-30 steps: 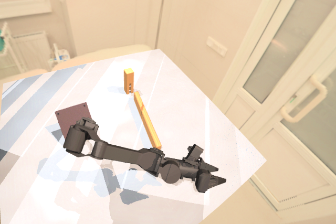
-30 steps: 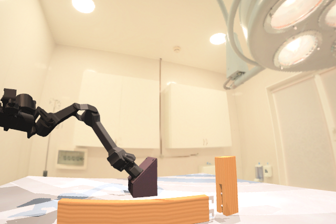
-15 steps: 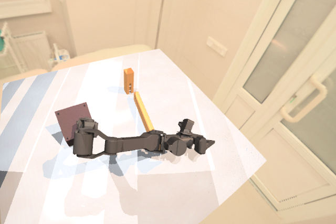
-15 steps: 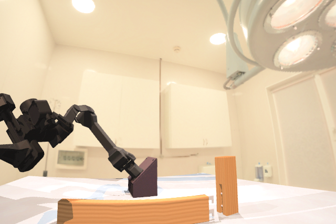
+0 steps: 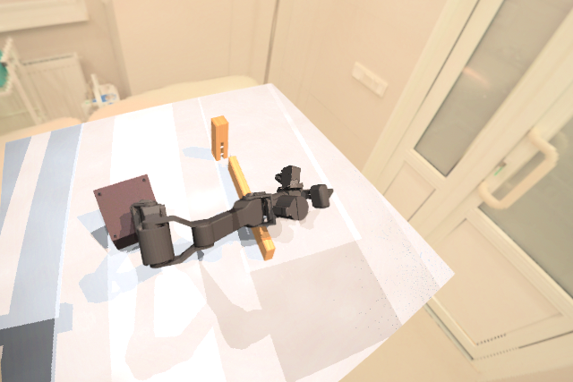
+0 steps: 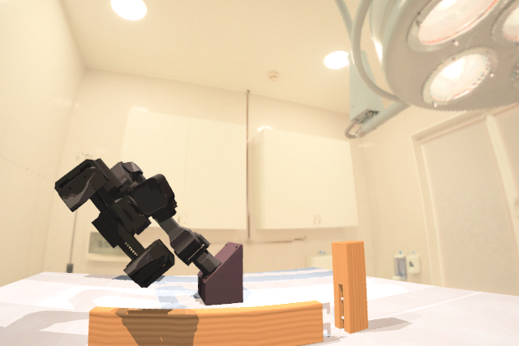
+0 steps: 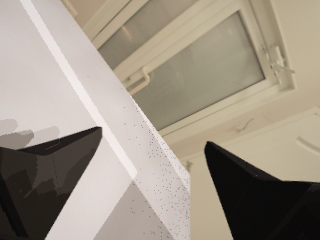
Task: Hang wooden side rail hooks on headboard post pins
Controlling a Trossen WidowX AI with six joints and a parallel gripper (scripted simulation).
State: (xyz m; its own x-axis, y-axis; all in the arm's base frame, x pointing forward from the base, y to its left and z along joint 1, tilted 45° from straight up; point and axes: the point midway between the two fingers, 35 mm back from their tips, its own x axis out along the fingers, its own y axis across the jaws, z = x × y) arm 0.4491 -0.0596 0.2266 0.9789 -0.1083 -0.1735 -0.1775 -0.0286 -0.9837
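Right now my gripper tip is 430 mm to the right of the headboard post, 150 mm past it and 120 mm above it.
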